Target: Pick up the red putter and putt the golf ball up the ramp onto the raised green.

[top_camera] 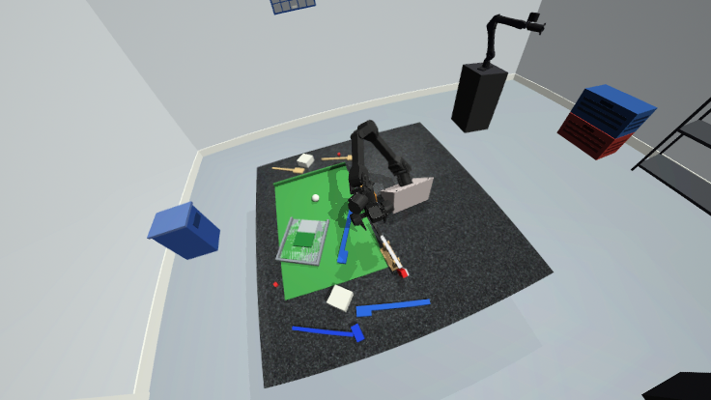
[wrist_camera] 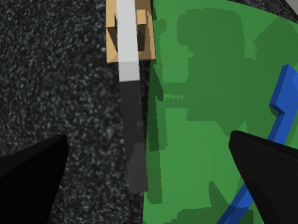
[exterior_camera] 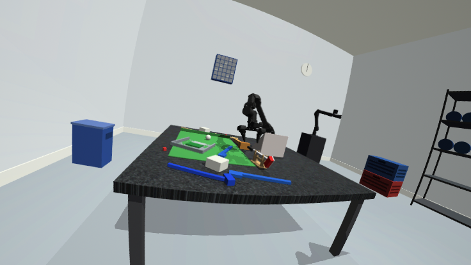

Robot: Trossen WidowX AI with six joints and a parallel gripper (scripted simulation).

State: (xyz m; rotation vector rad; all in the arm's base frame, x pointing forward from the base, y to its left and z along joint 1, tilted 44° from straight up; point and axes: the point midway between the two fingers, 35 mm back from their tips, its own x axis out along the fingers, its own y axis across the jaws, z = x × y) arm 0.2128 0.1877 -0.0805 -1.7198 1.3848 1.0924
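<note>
My gripper tip is 10 cm to the right of the red putter, 4 cm past it and 4 cm above it. The rest, counted from my gripper tip: white golf ball: 32 cm to the right, 27 cm ahead, 8 cm below; then wooden stand: 12 cm to the left, 7 cm below, 4 cm behind.
</note>
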